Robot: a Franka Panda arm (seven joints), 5 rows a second.
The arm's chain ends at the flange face. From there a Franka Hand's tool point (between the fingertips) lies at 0.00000 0.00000 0.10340 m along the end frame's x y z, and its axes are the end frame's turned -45 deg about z.
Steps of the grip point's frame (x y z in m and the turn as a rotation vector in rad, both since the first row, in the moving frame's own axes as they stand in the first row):
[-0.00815 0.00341 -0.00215 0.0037 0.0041 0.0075]
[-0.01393 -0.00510 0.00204 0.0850 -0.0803 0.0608]
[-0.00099 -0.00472 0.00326 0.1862 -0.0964 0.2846]
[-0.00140 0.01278 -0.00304 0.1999 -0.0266 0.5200]
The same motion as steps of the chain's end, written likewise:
[-0.00338 0.00874 -0.00215 0.0055 0.0003 0.0075]
[-0.00142 0.00695 0.00275 0.0033 -0.1169 0.0608]
[0.01527 0.00670 0.00551 0.0635 -0.1998 0.2846]
[0.02055 0.02625 -0.00099 0.1225 -0.1602 0.5200]

